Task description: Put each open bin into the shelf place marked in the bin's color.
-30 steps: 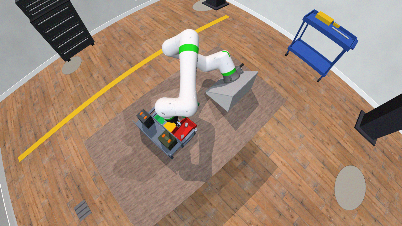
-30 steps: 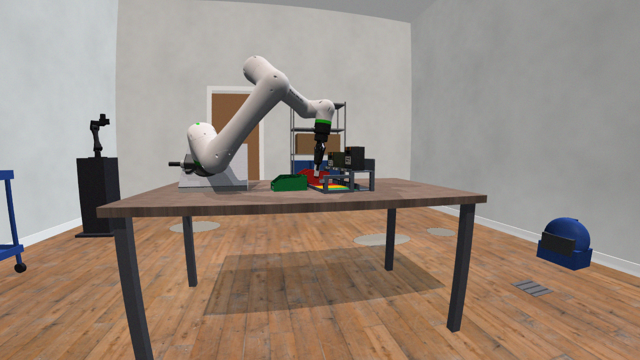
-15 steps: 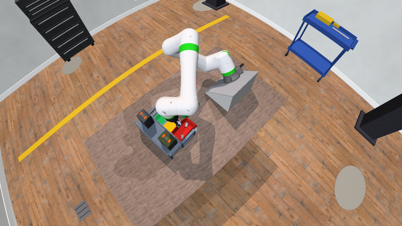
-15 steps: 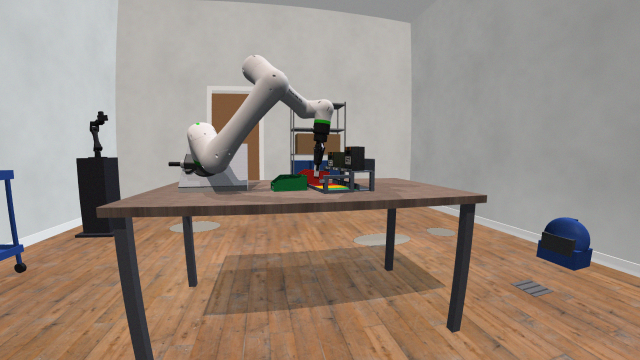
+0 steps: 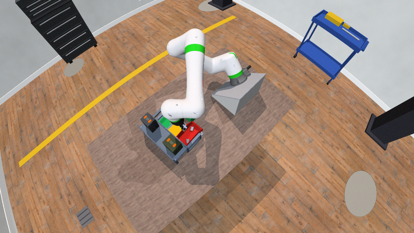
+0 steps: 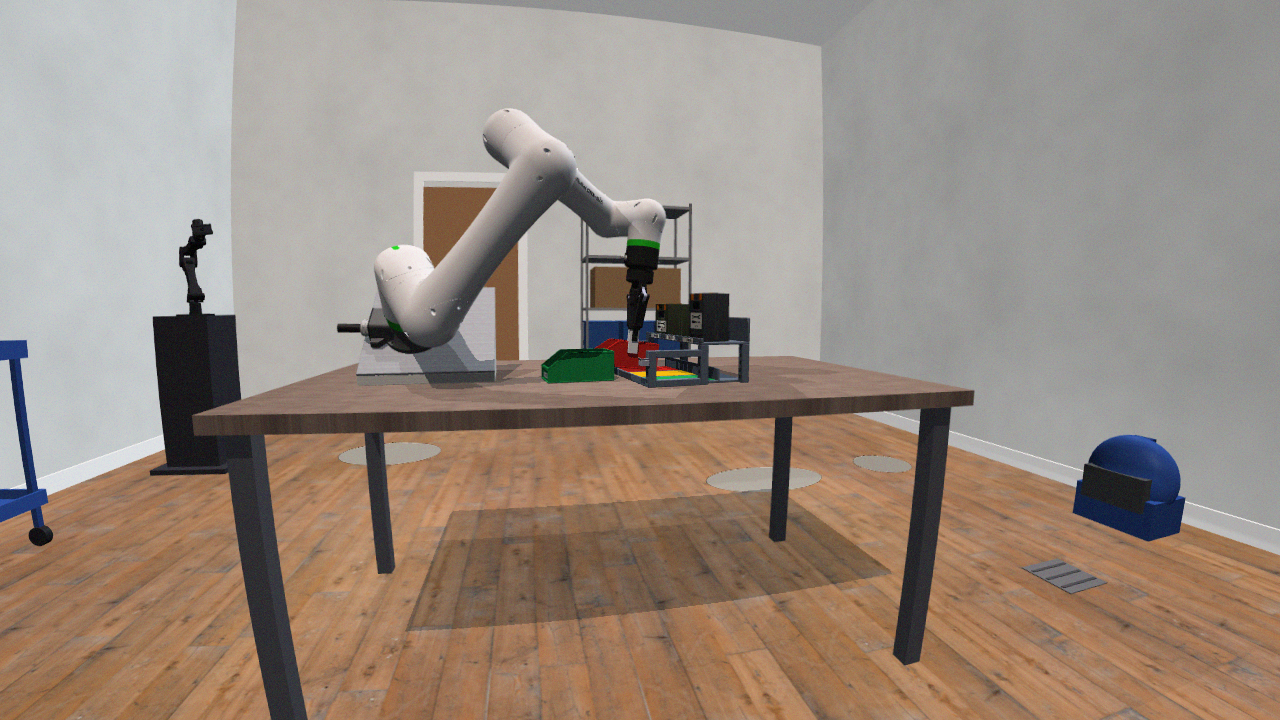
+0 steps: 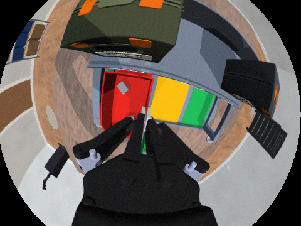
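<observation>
Right now the red bin is 10 mm behind my hand, 50 mm to the left of it and 40 mm below it. Also, from my hand: green bin 170 mm behind, 80 mm to the right, 50 mm below.
</observation>
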